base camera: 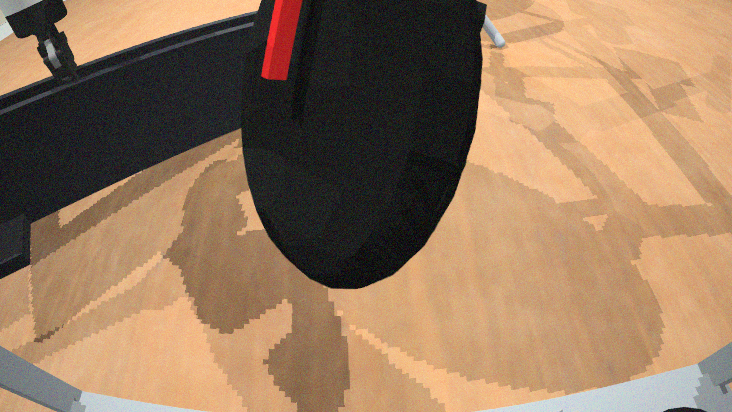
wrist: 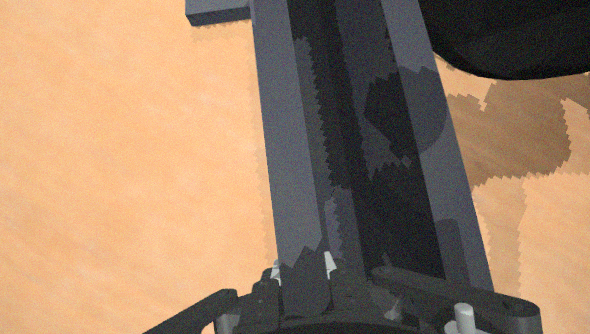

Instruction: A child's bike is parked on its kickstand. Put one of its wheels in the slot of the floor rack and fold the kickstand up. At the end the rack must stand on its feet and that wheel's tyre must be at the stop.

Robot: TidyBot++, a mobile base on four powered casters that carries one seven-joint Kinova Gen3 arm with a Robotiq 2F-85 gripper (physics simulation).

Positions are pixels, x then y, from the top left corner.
Labels:
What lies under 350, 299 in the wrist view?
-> My gripper.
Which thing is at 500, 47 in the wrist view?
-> A front wheel.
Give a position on a front wheel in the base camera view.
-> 352, 162

